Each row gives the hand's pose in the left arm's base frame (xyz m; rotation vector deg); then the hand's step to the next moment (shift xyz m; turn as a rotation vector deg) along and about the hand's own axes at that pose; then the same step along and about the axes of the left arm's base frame.
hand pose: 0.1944 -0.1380 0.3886 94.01 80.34 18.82
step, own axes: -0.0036 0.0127 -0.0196 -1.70 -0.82 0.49
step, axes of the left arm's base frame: -0.0068 0.0068 0.0216 -0.71 -1.79 -0.30
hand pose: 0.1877 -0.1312 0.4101 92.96 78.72 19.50
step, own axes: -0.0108 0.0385 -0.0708 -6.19 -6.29 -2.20
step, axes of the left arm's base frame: -0.0308 0.0271 0.0702 -7.48 -4.90 -1.66
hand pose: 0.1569 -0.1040 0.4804 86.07 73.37 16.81
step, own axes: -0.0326 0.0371 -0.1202 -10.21 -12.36 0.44
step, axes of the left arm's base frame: -0.0814 0.0461 0.0902 -10.41 -10.67 -5.92
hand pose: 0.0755 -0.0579 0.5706 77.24 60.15 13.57
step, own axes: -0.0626 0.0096 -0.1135 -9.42 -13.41 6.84
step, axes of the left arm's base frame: -0.1128 0.0365 0.0532 -5.77 -14.74 -8.05
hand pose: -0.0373 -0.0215 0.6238 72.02 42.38 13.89
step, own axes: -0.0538 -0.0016 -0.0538 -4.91 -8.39 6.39
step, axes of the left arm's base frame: -0.0742 0.0115 0.0122 -1.55 -10.31 -5.16
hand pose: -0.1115 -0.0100 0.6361 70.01 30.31 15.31
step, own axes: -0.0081 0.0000 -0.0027 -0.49 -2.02 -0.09
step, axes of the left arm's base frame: -0.0083 -0.0016 0.0013 -0.63 -0.82 -1.80
